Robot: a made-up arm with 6 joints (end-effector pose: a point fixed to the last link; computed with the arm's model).
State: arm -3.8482 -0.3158 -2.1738 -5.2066 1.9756 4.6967
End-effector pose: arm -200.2 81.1 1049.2 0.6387 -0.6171 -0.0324 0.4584
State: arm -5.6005 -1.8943 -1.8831 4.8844 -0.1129 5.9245
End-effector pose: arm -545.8 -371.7 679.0 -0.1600 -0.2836 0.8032 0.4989
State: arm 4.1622 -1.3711 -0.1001 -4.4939 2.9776 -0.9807
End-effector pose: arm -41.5 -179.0 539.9 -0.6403 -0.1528 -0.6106 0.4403
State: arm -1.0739 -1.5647 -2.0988 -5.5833 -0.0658 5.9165
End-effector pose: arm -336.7 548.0 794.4 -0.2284 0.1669 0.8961 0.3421
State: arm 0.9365 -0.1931 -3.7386 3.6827 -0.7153 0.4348
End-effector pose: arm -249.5 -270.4 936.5 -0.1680 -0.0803 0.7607 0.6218
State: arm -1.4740 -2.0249 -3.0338 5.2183 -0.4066 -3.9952
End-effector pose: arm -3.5 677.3 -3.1 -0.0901 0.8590 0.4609 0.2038
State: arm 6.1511 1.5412 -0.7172 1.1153 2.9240 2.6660
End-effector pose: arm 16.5 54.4 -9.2 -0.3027 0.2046 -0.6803 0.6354
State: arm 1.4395 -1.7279 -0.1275 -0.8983 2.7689 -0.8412
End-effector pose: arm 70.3 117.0 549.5 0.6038 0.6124 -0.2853 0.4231
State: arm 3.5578 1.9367 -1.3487 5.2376 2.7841 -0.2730
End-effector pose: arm -67.9 35.1 -158.3 -0.1803 -0.1706 0.5050 0.8267
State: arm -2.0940 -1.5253 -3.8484 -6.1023 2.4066 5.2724
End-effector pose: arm 308.2 505.7 130.1 0.1085 0.0120 -0.0432 0.9931
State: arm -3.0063 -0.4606 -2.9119 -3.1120 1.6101 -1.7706
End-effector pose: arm 348.5 49.4 1073.9 0.4533 0.6541 0.4223 0.4338
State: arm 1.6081 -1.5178 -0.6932 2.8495 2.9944 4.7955
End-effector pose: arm -16.0 -24.8 798.6 0.8458 -0.1539 0.0860 0.5035
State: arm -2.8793 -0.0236 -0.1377 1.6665 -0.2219 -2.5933
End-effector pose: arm -229.4 3.0 135.0 0.5480 -0.8263 -0.1265 0.0299
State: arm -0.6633 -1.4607 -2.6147 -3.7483 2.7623 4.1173
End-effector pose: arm -514.9 452.8 562.7 -0.4536 0.8323 -0.2297 0.2208
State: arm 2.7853 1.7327 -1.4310 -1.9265 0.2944 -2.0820
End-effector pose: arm -174.8 35.5 -262.2 -0.9485 -0.2689 -0.1584 0.0549
